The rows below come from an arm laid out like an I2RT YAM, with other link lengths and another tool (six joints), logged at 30 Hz.
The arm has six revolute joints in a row. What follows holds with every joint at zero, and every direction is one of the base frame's.
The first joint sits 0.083 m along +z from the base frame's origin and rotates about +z.
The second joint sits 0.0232 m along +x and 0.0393 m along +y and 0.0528 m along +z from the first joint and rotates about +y.
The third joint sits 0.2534 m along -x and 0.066 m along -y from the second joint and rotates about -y.
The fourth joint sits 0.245 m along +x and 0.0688 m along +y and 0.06 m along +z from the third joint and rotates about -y.
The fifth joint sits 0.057 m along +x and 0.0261 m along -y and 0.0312 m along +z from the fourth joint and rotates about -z.
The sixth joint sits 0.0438 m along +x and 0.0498 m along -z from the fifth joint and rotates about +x.
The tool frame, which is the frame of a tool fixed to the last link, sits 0.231 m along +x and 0.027 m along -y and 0.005 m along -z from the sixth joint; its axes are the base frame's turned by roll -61.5, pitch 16.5 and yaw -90 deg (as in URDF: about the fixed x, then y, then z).
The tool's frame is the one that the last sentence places.
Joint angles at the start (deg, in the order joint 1, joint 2, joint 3, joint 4, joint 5, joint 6):
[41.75 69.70 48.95 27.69 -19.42 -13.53]
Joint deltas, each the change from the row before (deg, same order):
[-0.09 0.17 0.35 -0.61 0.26 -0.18]
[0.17 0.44 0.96 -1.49 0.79 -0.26]
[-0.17 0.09 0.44 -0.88 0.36 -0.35]
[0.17 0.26 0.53 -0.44 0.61 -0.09]
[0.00 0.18 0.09 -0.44 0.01 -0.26]
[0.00 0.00 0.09 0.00 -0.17 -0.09]
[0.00 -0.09 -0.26 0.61 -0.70 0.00]
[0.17 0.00 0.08 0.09 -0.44 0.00]
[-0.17 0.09 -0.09 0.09 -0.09 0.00]
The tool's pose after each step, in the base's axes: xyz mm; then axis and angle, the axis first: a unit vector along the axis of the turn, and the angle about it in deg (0 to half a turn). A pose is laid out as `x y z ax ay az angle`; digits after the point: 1 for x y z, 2 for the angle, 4 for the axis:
329.0 400.2 363.8 -0.8731 0.2357 -0.4268 61.81
332.7 400.6 361.4 -0.8712 0.2424 -0.4270 62.83
335.8 399.0 360.3 -0.8688 0.2440 -0.4308 63.54
337.9 399.1 360.9 -0.8660 0.2470 -0.4347 63.86
338.5 399.6 357.9 -0.8676 0.2462 -0.4320 64.33
337.9 400.1 358.8 -0.8687 0.2432 -0.4316 64.22
334.7 401.7 360.4 -0.8726 0.2358 -0.4277 63.61
331.8 404.0 361.7 -0.8767 0.2305 -0.4223 63.25
332.9 403.4 360.5 -0.8763 0.2314 -0.4225 63.35

